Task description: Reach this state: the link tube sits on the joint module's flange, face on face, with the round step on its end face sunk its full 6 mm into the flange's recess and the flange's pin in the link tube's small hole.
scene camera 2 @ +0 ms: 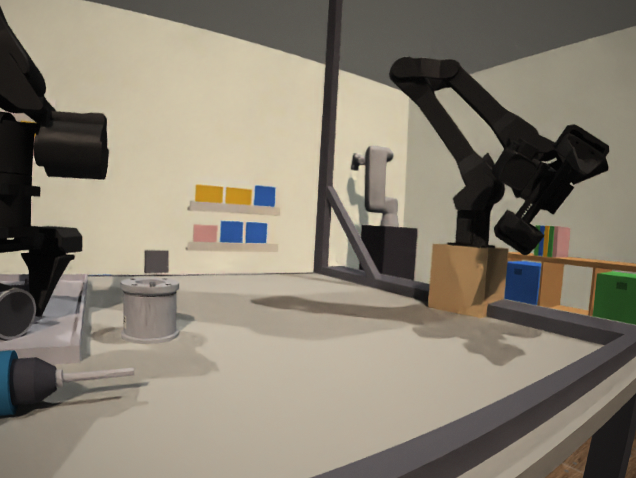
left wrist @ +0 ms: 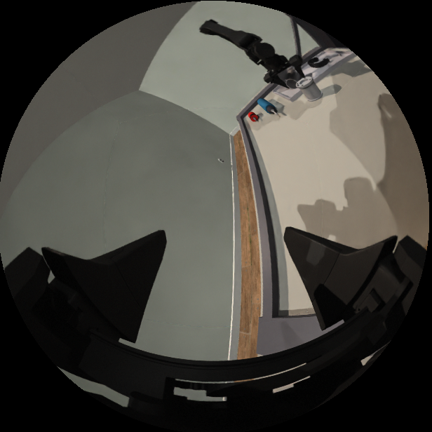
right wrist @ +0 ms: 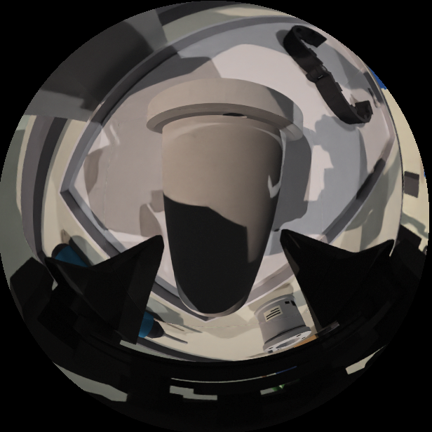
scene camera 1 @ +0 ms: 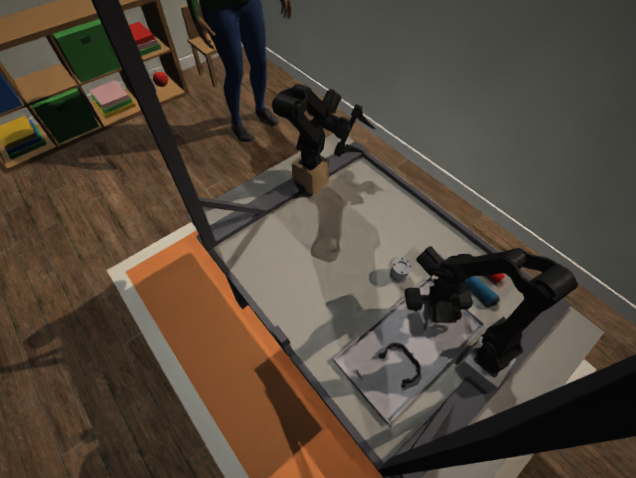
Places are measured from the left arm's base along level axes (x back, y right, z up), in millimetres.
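Pixels of known places: left gripper, fingertip midpoint: [scene camera 2: 558, 205] [scene camera 1: 369, 140]; right gripper, fingertip midpoint: [scene camera 2: 3, 326] [scene camera 1: 430, 310]; left arm's base, link origin: [scene camera 2: 471, 246] [scene camera 1: 310, 161]; right arm's base, link origin: [scene camera 1: 490, 360].
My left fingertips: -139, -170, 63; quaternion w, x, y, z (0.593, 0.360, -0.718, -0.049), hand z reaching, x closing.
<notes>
Ahead of a thing's pixels: the offset from my left fingertips to its top centre, as dx, dy, dz. "pt": to the spot under its first point.
The link tube [right wrist: 225, 165] [scene camera 2: 16, 313] lies on its side in the tray; its wide rim is at the top of the right wrist view. Its stepped end face does not show. The joint module @(-352, +305, -110) [scene camera 1: 400, 269] [scene camera 2: 149, 313] [left wrist: 309, 91] [right wrist: 281, 320], a short grey cylinder, stands upright on the table beside the tray, flange up. My right gripper [right wrist: 222, 238] is open over the tube, one finger on each side in its wrist view, pointing down in scene camera 2; contact cannot be told. My left gripper [scene camera 1: 367, 138] [left wrist: 226, 235] is open and empty, high by its base, far from both parts.
The tray @(-504, +479, -158) [scene camera 1: 359, 393] [scene camera 2: 59, 350] also holds a black curved part @(pt -548, +526, -149) [scene camera 1: 417, 362] [right wrist: 324, 80]. A blue tool @(pt -596, +211, -136) [scene camera 1: 483, 291] [scene camera 2: 33, 381] [left wrist: 265, 104] with a thin shaft lies beside the tray and a red tool @(-578, +112, -140) [scene camera 1: 496, 277] [left wrist: 253, 117] near it. A dark frame edges the table.
</notes>
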